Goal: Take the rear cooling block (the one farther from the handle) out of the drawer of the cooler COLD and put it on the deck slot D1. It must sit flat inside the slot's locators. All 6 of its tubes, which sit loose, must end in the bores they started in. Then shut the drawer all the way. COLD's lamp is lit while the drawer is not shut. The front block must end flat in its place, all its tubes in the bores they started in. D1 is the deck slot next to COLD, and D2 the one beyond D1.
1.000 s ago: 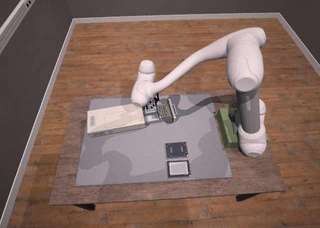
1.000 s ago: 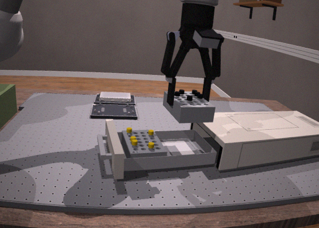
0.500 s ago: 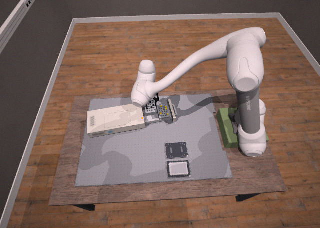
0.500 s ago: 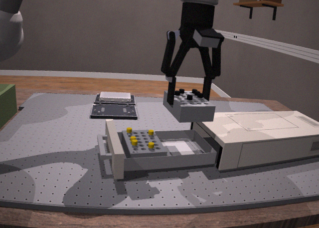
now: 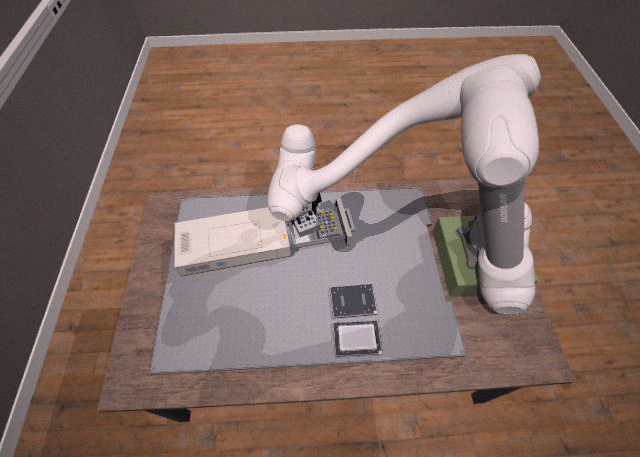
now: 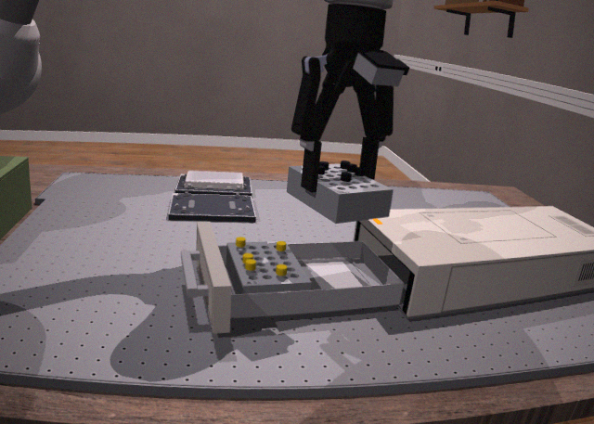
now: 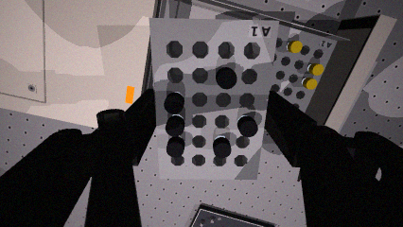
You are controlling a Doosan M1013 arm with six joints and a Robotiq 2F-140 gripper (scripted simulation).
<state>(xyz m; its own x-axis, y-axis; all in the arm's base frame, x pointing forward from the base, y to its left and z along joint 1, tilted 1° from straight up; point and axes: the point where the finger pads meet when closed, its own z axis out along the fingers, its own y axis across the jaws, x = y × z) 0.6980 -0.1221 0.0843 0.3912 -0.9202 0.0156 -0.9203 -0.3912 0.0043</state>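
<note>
Now: the deck slot D1 18 cm behind my hand, 29 cm to the left of it and 17 cm below it. Round my hand: cooling block 3 cm below; drawer 6 cm behind, 3 cm to the right, 13 cm below; cooler COLD 12 cm ahead, 13 cm below.
</note>
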